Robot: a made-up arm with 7 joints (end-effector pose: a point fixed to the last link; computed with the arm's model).
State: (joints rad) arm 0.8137 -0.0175 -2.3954 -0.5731 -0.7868 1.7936 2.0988
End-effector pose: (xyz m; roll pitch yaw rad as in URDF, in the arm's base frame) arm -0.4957 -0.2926 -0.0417 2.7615 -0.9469 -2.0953
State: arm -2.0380 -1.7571 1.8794 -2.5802 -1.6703 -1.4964 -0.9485
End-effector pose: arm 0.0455 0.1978 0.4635 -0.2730 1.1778 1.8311
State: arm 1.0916 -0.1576 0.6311 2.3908 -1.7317 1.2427 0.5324
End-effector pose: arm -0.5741 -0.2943 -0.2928 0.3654 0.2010 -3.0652
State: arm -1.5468 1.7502 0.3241 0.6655 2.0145 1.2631 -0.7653
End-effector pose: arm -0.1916 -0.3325 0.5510 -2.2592 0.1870 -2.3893
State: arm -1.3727 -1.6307 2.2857 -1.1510 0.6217 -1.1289 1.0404
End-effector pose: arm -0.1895 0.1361 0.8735 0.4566 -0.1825 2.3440
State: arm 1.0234 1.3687 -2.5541 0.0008 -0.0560 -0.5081 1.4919
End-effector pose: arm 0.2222 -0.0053 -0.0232 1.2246 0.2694 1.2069
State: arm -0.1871 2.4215 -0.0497 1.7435 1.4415 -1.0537 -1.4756
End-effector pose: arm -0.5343 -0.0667 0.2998 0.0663 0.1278 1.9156
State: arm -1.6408 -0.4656 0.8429 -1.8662 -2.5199 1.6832 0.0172
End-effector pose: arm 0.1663 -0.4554 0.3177 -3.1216 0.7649 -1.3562
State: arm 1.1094 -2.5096 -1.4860 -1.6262 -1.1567 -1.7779 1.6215
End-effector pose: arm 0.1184 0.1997 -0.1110 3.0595 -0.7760 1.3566
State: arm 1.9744 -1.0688 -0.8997 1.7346 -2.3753 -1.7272 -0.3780
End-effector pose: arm 0.2978 -0.2328 -0.2741 -2.4847 -0.2327 -1.5776
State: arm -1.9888 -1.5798 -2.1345 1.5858 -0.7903 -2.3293 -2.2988
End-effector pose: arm 0.0007 -0.1380 0.2606 -1.1000 0.7250 -1.7305
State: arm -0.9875 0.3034 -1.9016 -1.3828 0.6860 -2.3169 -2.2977
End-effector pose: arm -0.5009 -0.5040 0.3535 -0.2431 -0.3816 -2.2536
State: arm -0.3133 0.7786 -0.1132 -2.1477 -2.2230 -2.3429 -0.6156
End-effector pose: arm -0.2594 -0.3881 0.4588 -0.3277 -0.0881 -1.7566
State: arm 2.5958 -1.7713 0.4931 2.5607 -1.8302 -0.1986 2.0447
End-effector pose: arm 0.0398 0.0825 -0.3121 -2.7162 -0.0351 -2.6396
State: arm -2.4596 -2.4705 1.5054 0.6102 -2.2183 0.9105 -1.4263
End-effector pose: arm 0.2246 -0.0040 0.0489 -2.5983 1.1500 2.8822
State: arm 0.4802 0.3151 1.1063 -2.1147 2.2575 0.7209 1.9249
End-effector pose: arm -0.1136 -0.2892 0.3971 1.5127 0.1019 0.0604
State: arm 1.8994 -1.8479 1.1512 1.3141 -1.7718 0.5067 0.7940
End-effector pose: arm -0.0529 0.3493 -0.2811 -2.8725 -0.1549 2.7136
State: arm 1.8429 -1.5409 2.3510 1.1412 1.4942 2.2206 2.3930
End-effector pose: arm -0.1057 0.2223 -0.9156 -1.9477 0.4135 2.2076
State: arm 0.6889 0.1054 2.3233 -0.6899 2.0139 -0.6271 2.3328
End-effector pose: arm -0.2671 -0.1705 -0.1639 1.1677 1.2940 1.8642
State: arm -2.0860 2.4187 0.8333 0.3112 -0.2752 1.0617 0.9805
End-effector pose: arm 0.1094 -0.4289 0.3800 -1.4026 -1.0318 -1.8770
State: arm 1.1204 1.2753 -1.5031 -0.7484 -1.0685 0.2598 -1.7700
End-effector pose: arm 0.1290 0.1415 -0.2946 -1.4688 0.3991 0.6361
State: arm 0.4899 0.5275 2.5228 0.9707 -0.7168 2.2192 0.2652
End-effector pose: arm -0.4932 -0.4930 -0.3746 -0.1829 0.6540 -2.9591
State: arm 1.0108 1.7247 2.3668 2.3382 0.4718 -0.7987 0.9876
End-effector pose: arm -0.1457 -0.1010 0.1297 0.3625 0.5389 -3.0800
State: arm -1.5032 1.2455 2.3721 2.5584 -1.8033 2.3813 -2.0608
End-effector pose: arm -0.3760 -0.4768 0.4481 -0.5447 -0.2732 -2.6702
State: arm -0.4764 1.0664 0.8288 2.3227 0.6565 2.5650 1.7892
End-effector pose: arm 0.0938 0.0344 0.7911 -0.1767 -0.8079 -0.1304
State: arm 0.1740 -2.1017 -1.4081 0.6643 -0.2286 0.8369 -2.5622
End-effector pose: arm -0.3943 0.3438 -0.0963 0.7416 0.4685 2.6356
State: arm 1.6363 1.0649 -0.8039 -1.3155 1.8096 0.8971 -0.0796
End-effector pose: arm 0.1220 0.2138 -0.1416 -1.1779 -1.1566 2.2763
